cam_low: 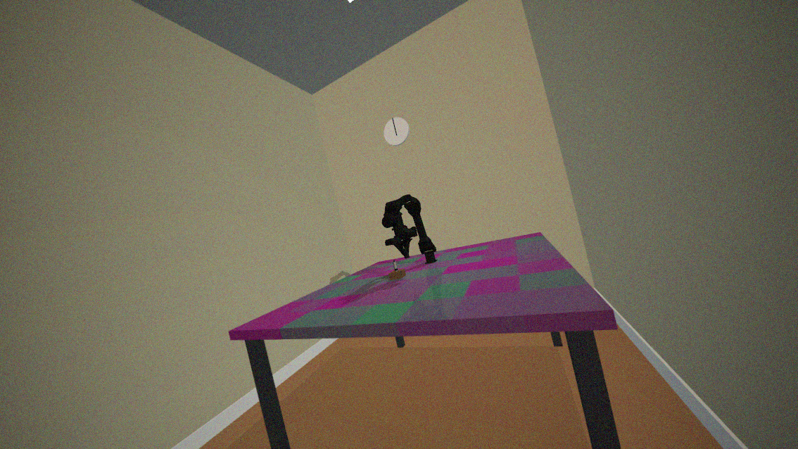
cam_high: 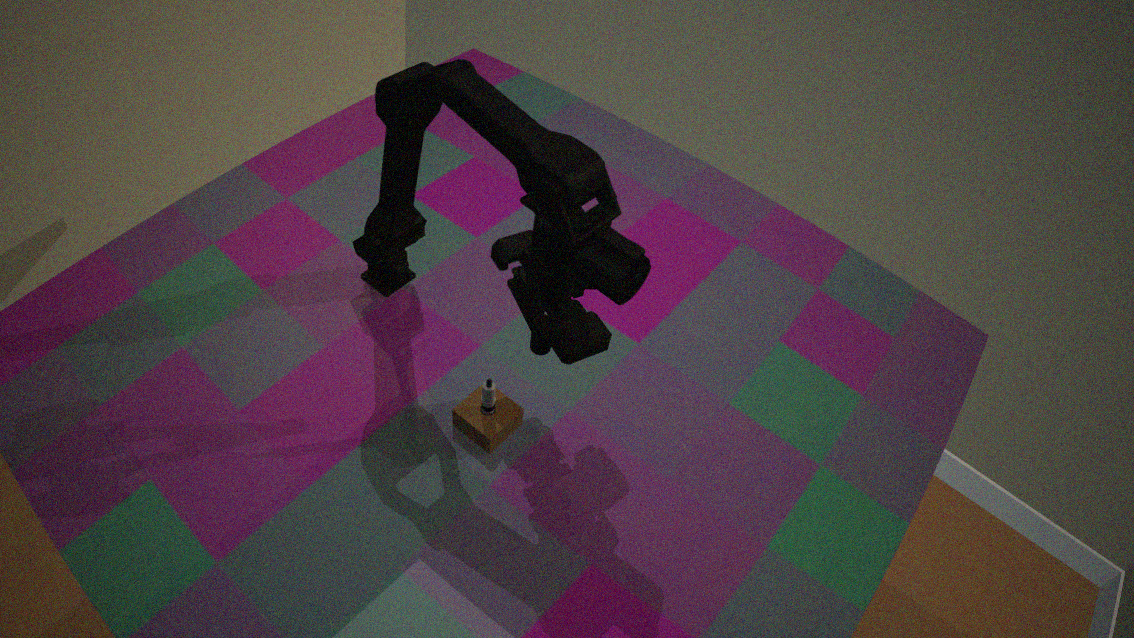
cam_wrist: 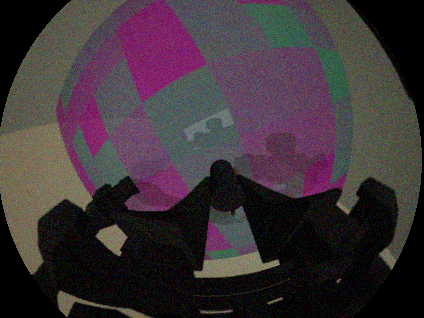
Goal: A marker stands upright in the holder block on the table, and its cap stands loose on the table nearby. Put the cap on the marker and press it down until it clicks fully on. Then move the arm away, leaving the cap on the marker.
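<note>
Now: the tan holder block 1 cm behind my gripper tip, 8 cm to the right of it and 10 cm below it. Round my gripper tip: black cap 1 cm above.
</note>
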